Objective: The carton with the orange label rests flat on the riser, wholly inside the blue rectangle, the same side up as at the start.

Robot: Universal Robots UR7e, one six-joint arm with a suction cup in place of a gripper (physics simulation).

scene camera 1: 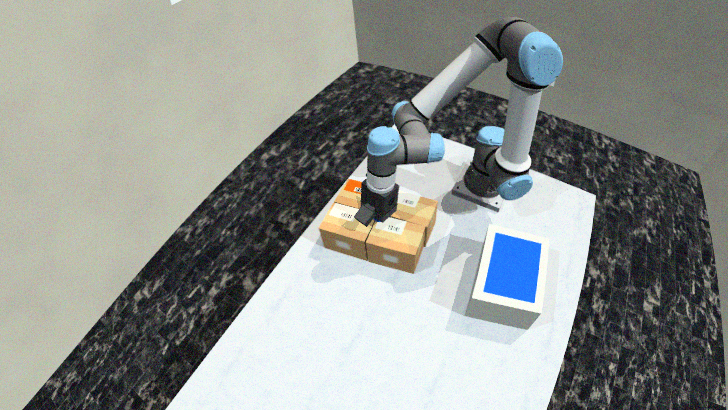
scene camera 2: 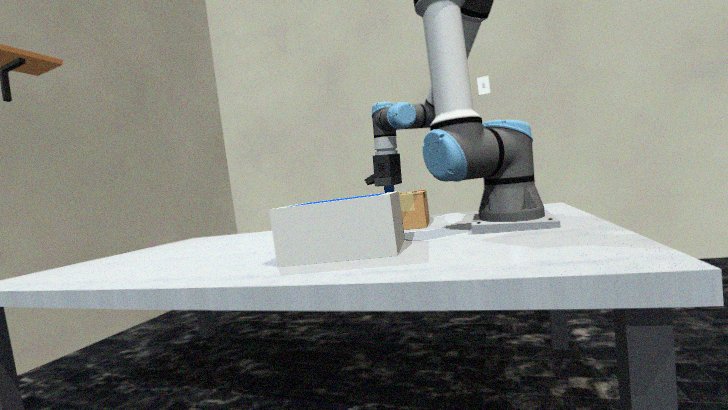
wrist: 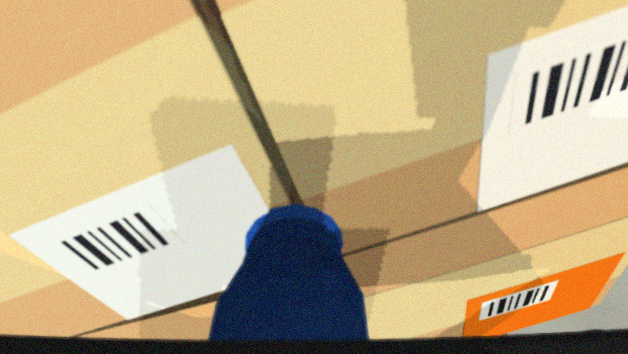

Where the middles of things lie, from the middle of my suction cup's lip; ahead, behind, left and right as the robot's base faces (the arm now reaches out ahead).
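Labels:
White riser (scene camera 2: 363, 227): 42 cm to the left of my suction cup, 9 cm behind it and 6 cm below it.

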